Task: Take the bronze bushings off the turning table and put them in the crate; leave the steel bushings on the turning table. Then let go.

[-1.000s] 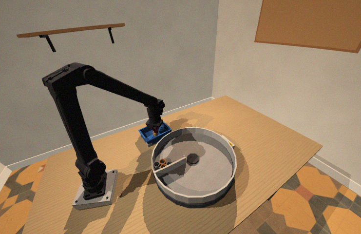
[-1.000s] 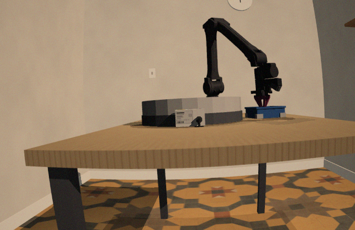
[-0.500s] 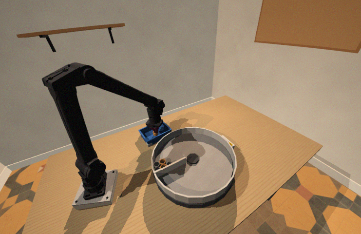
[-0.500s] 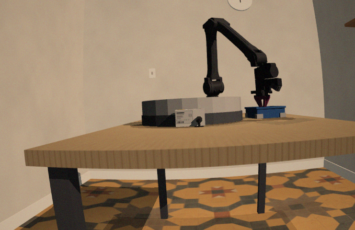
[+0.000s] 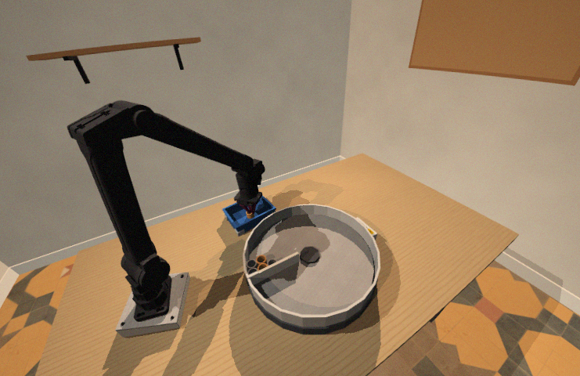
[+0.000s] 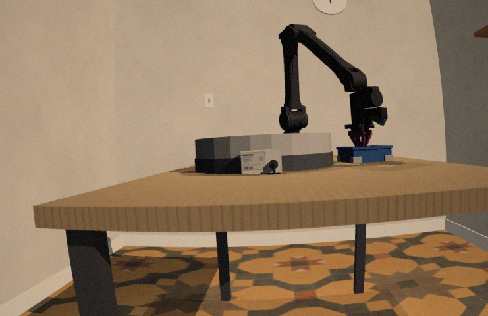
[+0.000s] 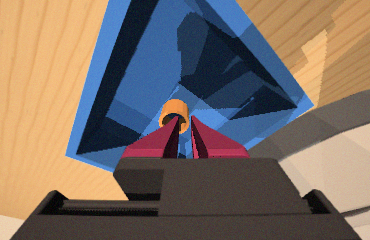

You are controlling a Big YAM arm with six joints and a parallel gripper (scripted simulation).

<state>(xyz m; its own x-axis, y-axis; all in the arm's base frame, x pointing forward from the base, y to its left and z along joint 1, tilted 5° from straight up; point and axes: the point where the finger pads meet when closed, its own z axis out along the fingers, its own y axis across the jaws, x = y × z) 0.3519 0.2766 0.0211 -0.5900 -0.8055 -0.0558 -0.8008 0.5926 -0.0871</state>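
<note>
Right now my hand is 10 mm to the right of the blue crate, 10 mm past it and 10 mm above it. Also, from my hand: grey turning table 310 mm to the right, 130 mm ahead, 20 mm above.
</note>
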